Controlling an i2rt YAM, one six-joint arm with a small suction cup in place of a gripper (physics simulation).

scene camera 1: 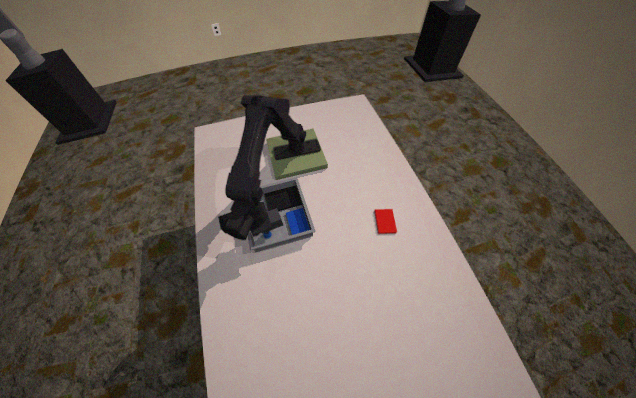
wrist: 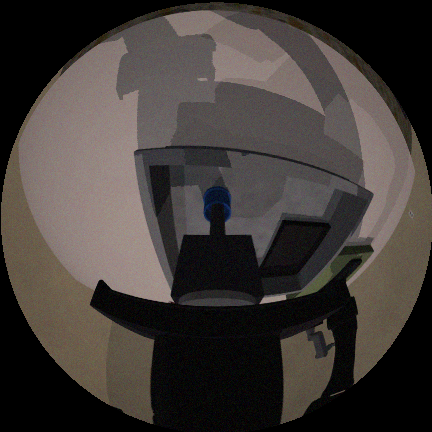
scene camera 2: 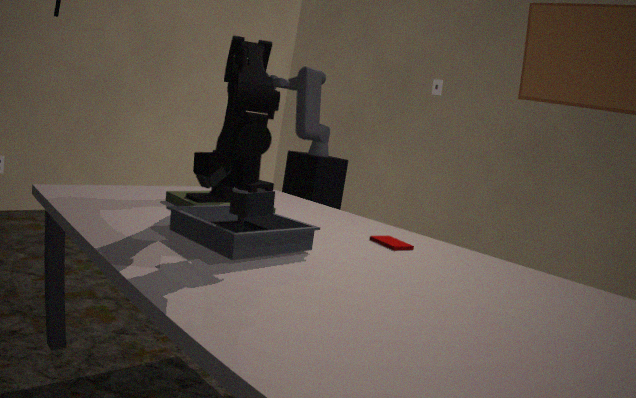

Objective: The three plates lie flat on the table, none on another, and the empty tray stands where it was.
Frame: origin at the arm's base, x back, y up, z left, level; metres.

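Where they show: end effector, tool point: (scene camera 1: pixel 268 235) (wrist: pixel 216 194); arm's base, origin of the base link: (scene camera 1: pixel 297 149) (scene camera 2: pixel 221 199).
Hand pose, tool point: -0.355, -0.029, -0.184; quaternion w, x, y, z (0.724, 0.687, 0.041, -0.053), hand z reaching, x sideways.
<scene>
Each offset is from my tool point to the top centre of the thing, as dx, dy, dz. Level surfaces: height alone.
My suction cup (scene camera 1: pixel 267 234) (scene camera 2: pixel 241 224) (wrist: pixel 217 203) is down inside the grey tray @(+0.065, +0.059, +0.045) (scene camera 1: pixel 285 243) (scene camera 2: pixel 275 243) (wrist: pixel 345 210), on its inner floor, and holds it. The tray is roughly level and close to the table; whether its underside touches the table is hard to tell. A near-black plate @(+0.134, +0.017, +0.079) (scene camera 1: pixel 283 198) (wrist: pixel 300 245) lies in the tray on the side nearer the arm base. A blue plate @(+0.020, +0.022, +0.115) (scene camera 1: pixel 298 221) lies in the tray beside the cup; it is hidden in the wrist view. A red plate @(-0.056, +0.011, +0.432) (scene camera 1: pixel 385 221) (scene camera 2: pixel 392 243) lies flat on the table, apart from the tray.
The arm's base stands on a green block (scene camera 1: pixel 305 165) (scene camera 2: pixel 175 198) (wrist: pixel 340 265) close behind the tray. The pale table @(dy +0.002) (scene camera 1: pixel 360 310) (scene camera 2: pixel 400 320) has its left edge near the tray. Black pedestals (scene camera 1: pixel 57 95) (scene camera 1: pixel 445 40) (scene camera 2: pixel 315 177) stand on the floor beyond the table.
</scene>
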